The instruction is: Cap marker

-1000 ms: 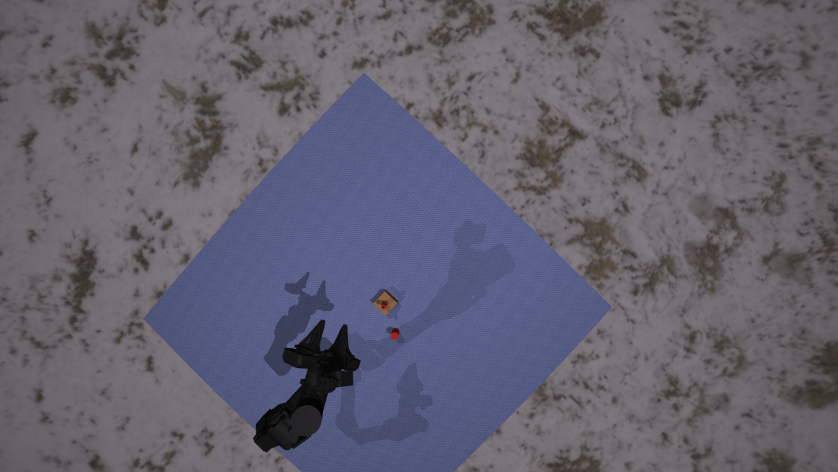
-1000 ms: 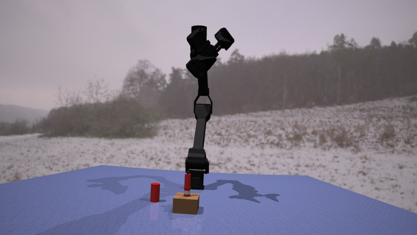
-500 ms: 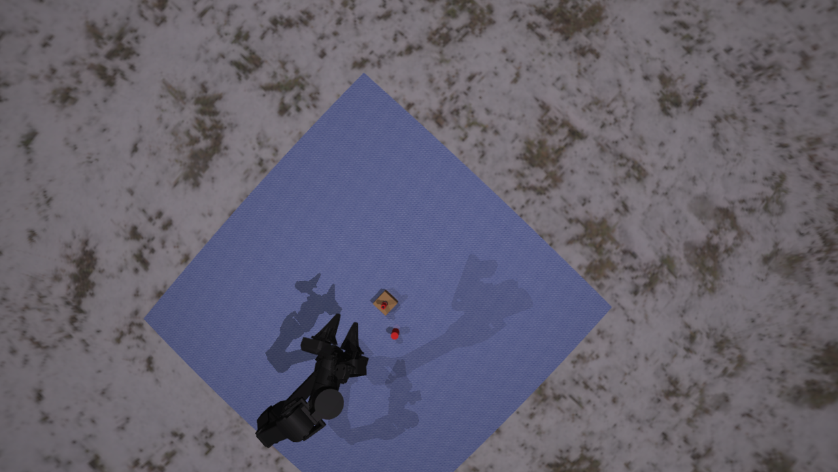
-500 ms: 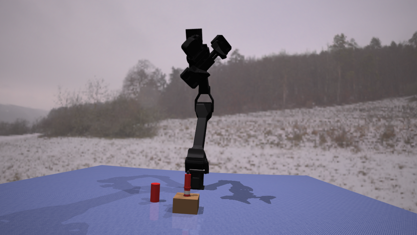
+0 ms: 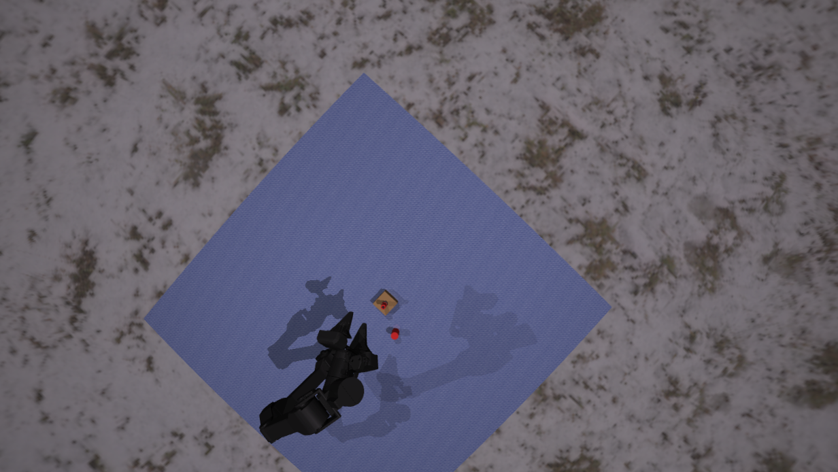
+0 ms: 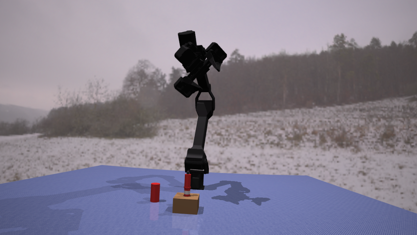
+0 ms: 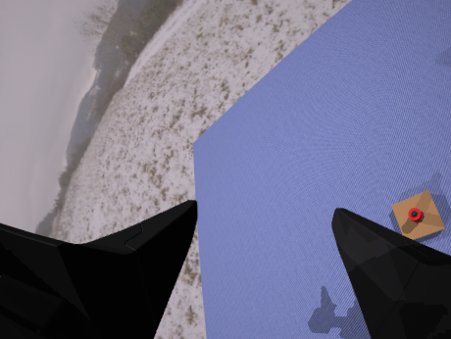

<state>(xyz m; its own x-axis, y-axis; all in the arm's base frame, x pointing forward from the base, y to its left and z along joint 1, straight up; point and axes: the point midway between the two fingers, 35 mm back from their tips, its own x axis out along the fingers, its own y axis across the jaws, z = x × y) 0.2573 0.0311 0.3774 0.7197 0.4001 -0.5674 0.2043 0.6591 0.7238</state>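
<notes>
Now: gripper tip 6 cm past the red cap, 15 cm to the left of it and 33 cm above it. The rest, counted from my gripper tip: holder block 5 cm to the right, 34 cm below.
</notes>
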